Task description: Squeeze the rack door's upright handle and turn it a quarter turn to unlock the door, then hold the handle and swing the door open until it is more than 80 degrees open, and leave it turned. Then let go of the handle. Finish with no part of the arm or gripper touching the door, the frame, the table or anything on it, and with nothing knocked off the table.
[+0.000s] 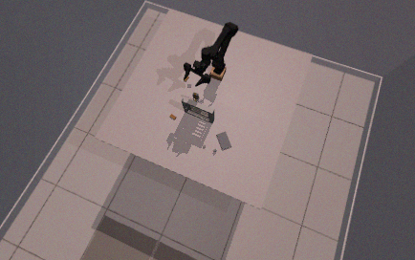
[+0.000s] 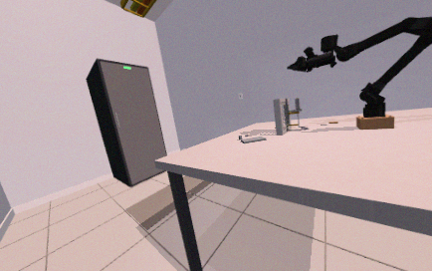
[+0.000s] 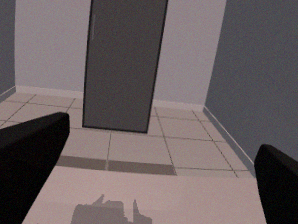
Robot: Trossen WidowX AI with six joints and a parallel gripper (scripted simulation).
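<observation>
The upright handle is 26 cm below my gripper tip and 4 cm behind it. Round my gripper tip: orange block (38 cm below, 15 cm ahead, 9 cm to the right); then flat grey plate (38 cm below, 33 cm to the left, 9 cm ahead).
</observation>
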